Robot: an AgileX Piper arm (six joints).
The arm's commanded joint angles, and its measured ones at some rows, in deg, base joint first. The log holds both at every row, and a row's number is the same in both.
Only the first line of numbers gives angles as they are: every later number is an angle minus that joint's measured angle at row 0.
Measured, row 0: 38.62 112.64 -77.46 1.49 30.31 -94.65
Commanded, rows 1 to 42: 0.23 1.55 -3.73 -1.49 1.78 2.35; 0.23 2.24 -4.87 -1.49 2.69 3.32; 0.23 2.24 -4.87 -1.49 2.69 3.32; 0.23 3.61 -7.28 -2.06 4.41 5.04; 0.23 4.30 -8.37 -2.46 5.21 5.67; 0.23 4.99 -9.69 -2.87 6.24 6.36; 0.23 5.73 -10.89 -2.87 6.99 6.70; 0.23 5.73 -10.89 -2.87 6.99 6.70; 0.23 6.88 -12.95 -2.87 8.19 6.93; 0.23 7.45 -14.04 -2.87 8.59 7.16; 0.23 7.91 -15.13 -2.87 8.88 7.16; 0.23 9.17 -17.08 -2.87 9.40 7.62; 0.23 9.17 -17.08 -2.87 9.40 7.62; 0.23 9.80 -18.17 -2.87 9.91 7.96; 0.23 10.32 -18.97 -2.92 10.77 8.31; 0.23 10.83 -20.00 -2.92 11.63 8.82; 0.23 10.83 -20.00 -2.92 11.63 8.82; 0.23 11.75 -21.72 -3.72 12.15 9.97; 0.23 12.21 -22.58 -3.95 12.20 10.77; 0.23 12.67 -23.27 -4.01 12.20 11.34; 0.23 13.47 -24.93 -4.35 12.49 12.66; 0.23 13.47 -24.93 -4.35 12.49 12.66; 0.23 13.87 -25.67 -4.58 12.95 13.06; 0.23 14.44 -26.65 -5.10 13.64 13.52; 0.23 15.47 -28.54 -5.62 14.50 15.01; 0.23 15.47 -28.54 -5.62 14.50 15.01; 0.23 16.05 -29.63 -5.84 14.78 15.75; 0.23 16.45 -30.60 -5.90 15.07 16.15; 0.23 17.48 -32.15 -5.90 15.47 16.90; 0.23 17.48 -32.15 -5.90 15.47 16.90; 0.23 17.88 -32.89 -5.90 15.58 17.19; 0.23 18.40 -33.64 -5.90 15.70 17.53; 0.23 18.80 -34.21 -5.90 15.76 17.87; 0.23 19.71 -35.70 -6.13 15.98 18.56; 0.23 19.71 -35.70 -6.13 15.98 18.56; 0.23 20.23 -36.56 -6.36 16.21 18.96; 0.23 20.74 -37.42 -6.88 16.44 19.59; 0.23 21.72 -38.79 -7.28 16.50 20.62; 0.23 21.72 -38.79 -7.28 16.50 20.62; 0.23 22.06 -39.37 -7.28 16.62 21.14; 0.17 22.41 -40.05 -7.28 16.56 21.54; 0.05 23.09 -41.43 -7.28 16.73 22.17
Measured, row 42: 0.00 22.69 -39.42 -6.65 17.59 20.97
